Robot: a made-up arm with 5 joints. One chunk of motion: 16 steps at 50 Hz.
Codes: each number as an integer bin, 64 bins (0 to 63) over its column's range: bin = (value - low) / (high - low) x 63, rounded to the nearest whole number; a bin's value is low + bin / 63 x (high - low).
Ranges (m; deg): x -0.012..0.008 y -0.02..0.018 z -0.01..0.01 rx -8.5..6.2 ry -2.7..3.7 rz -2..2
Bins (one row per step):
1: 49 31 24 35 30 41
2: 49 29 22 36 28 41
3: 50 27 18 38 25 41
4: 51 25 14 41 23 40
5: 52 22 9 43 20 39
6: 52 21 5 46 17 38
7: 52 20 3 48 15 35
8: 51 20 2 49 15 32
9: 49 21 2 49 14 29
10: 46 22 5 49 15 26
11: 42 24 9 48 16 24
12: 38 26 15 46 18 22
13: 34 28 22 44 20 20
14: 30 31 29 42 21 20
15: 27 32 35 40 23 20
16: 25 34 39 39 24 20
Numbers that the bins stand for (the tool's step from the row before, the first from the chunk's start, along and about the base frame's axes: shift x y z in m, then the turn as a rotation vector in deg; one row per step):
1: 0.00356 -0.00130 -0.00238 -0.333 0.348 0.603
2: 0.00356 -0.00251 -0.00302 -0.100 0.144 0.603
3: 0.00387 -0.00371 -0.00429 0.367 -0.160 0.603
4: 0.00419 -0.00492 -0.00556 1.067 -0.363 0.540
5: 0.00451 -0.00673 -0.00714 1.533 -0.668 0.476
6: 0.00451 -0.00733 -0.00841 2.233 -0.973 0.413
7: 0.00451 -0.00794 -0.00905 2.700 -1.176 0.222
8: 0.00419 -0.00794 -0.00937 2.933 -1.176 0.032
9: 0.00356 -0.00733 -0.00937 2.933 -1.278 -0.159
10: 0.00260 -0.00673 -0.00841 2.933 -1.176 -0.349
11: 0.00133 -0.00552 -0.00714 2.700 -1.075 -0.476
12: 0.00006 -0.00432 -0.00524 2.233 -0.871 -0.603
13: -0.00121 -0.00311 -0.00302 1.767 -0.668 -0.730
14: -0.00248 -0.00130 -0.00079 1.300 -0.567 -0.730
15: -0.00343 -0.00070 0.00111 0.833 -0.363 -0.730
16: -0.00406 0.00051 0.00238 0.600 -0.262 -0.730

